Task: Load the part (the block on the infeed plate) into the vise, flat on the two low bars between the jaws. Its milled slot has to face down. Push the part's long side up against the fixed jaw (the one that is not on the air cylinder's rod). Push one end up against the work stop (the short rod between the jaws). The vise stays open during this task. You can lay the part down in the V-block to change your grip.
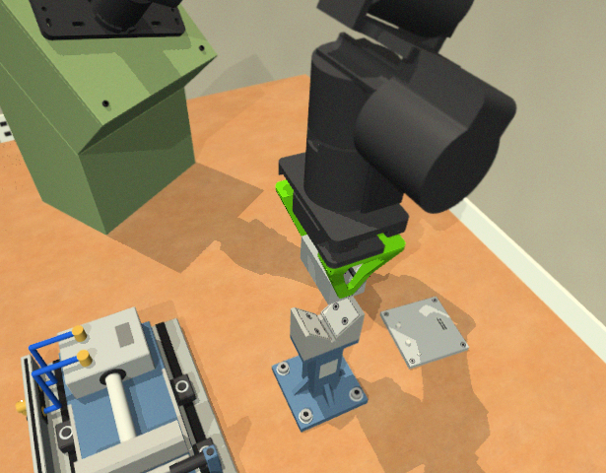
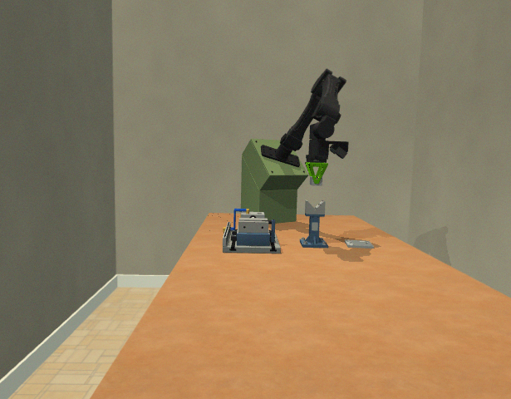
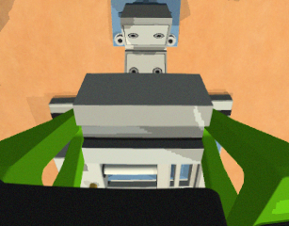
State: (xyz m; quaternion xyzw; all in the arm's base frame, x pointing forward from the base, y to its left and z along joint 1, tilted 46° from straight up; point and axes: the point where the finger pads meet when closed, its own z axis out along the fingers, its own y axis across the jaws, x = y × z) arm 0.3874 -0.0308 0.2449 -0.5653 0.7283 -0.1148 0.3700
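My gripper is now 10 mm below the grey part. Also, from my hand: moving jaw 10 mm ahead, 220 mm to the right, 160 mm below; then work stop 50 mm ahead, 180 mm to the right, 140 mm below; then white cylinder rod 40 mm behind, 220 mm to the right, 160 mm below.
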